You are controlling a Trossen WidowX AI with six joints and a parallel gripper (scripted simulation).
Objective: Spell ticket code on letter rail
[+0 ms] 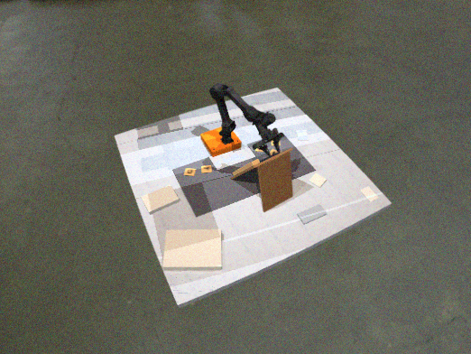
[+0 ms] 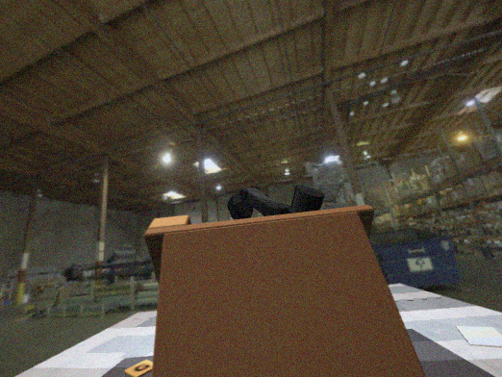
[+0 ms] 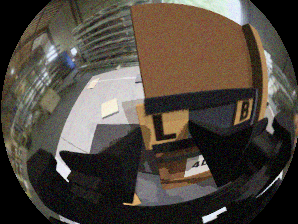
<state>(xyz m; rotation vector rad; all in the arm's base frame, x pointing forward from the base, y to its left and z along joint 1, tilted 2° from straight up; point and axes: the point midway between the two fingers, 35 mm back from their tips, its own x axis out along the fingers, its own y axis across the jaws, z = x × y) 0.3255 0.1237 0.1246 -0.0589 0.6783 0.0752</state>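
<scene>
Now: the white ticket 8 cm to the right of my gripper tip, 8 cm below it and 5 cm behind it. Round my gripper tip: dark mat (16 cm below, 15 cm behind, 13 cm to the right); grey plate (34 cm ahead, 16 cm below, 4 cm to the left).
</scene>
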